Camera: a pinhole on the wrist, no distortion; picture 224 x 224 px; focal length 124.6 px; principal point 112.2 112.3 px. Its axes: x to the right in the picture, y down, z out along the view. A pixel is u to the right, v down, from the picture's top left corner.
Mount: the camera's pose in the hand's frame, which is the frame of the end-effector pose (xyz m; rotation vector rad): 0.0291 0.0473 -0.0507 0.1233 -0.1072 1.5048
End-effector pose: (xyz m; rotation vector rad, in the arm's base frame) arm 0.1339 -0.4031 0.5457 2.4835 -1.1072 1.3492
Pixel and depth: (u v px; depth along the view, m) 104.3 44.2 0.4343
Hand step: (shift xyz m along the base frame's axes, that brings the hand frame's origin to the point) 0.3835 -0.2556 -0.0052
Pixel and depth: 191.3 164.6 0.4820
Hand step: 0.0875 -0.3237 -0.4685
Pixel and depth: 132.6 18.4 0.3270
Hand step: 0.2621 -0.2938 0.0392
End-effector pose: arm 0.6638 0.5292 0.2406 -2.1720 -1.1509 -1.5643
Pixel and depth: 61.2 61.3 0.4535
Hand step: 0.1323 0.4531 -0.0222
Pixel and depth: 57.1 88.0 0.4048
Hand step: 0.1016 0.3639 -0.0921
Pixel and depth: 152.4 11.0 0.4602
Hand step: 0.4180 0.3692 0.2198
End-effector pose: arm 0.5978 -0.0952 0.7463 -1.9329 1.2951 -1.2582
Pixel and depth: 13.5 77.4 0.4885
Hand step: 0.5341 0.0152 0.2172
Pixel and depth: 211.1 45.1 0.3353
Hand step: 0.1986 -0.3406 -0.2441
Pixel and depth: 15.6 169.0 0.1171
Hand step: 0.0681 0.0457 0.0081
